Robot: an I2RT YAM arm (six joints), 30 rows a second.
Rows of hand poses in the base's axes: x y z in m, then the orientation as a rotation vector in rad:
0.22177 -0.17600 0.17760 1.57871 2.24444 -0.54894
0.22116 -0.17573 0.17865 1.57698 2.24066 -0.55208
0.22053 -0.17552 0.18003 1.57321 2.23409 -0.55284
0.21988 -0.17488 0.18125 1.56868 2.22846 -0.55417
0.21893 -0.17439 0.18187 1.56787 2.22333 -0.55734
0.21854 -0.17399 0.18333 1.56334 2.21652 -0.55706
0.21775 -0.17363 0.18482 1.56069 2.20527 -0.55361
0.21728 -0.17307 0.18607 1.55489 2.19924 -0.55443
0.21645 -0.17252 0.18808 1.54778 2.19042 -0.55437
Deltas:
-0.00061 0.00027 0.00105 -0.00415 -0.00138 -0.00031
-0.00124 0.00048 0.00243 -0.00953 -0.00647 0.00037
-0.00189 0.00112 0.00365 -0.01497 -0.01080 0.00170
-0.00284 0.00161 0.00427 -0.01950 -0.01283 0.00043
-0.00323 0.00201 0.00573 -0.02484 -0.01882 0.00170
-0.00402 0.00237 0.00722 -0.03034 -0.02906 0.00107
-0.00449 0.00293 0.00847 -0.03629 -0.03425 0.00320
-0.00532 0.00348 0.01048 -0.04386 -0.04216 0.00561

